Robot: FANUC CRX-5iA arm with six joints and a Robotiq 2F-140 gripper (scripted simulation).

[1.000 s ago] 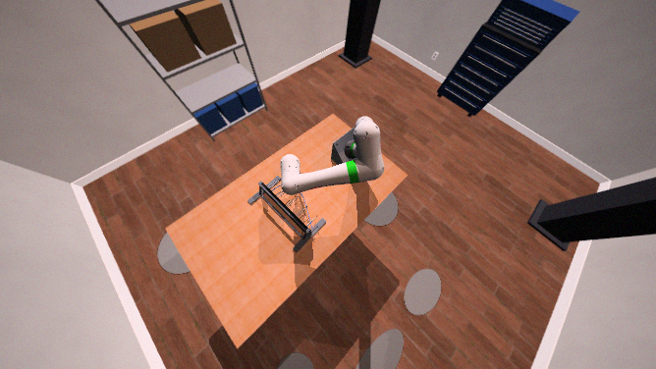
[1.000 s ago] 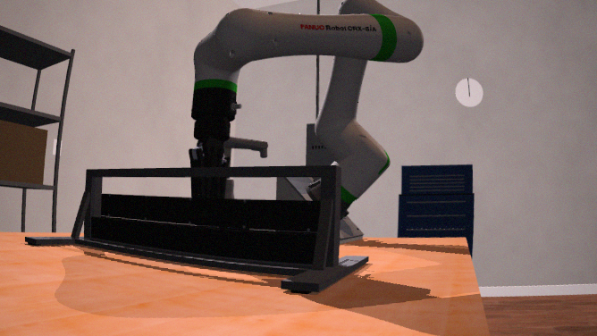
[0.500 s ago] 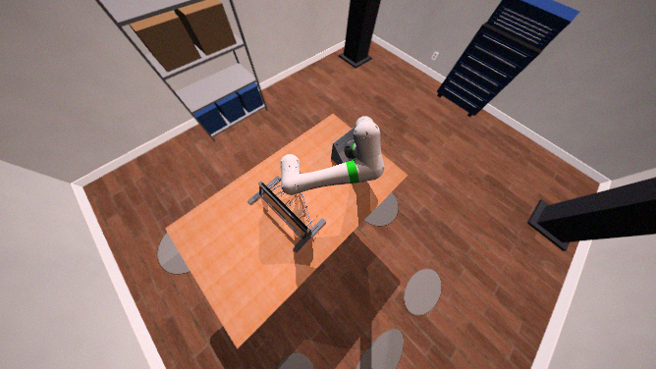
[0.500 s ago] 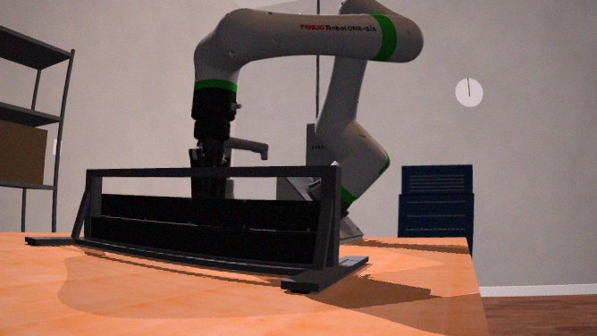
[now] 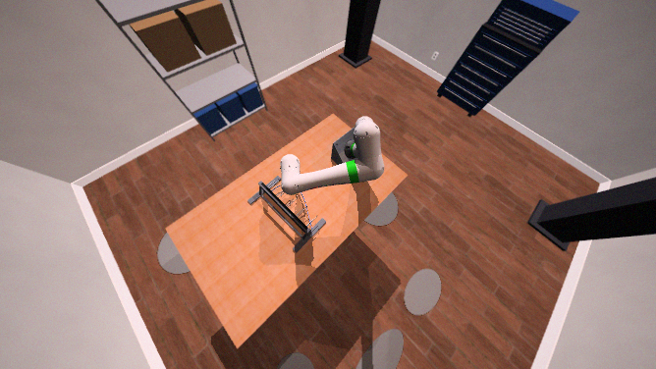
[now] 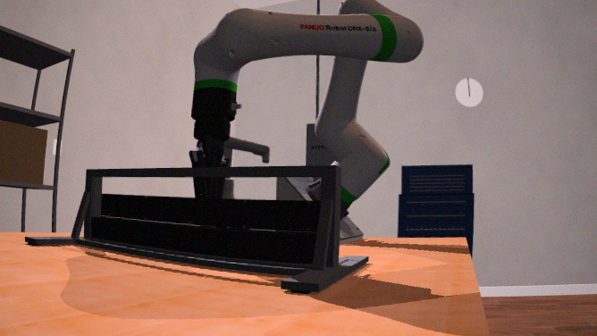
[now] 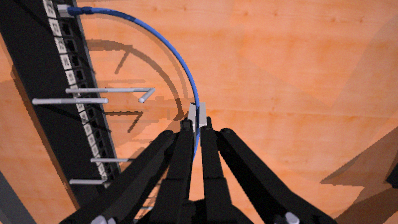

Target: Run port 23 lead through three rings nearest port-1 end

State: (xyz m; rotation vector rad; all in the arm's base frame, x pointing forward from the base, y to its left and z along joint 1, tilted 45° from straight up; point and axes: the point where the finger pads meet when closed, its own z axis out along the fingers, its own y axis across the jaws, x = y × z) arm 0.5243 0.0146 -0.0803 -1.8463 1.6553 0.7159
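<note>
My hand is 16 cm short of the patch panel, 7 cm to the right of it and 1 cm below it.
</note>
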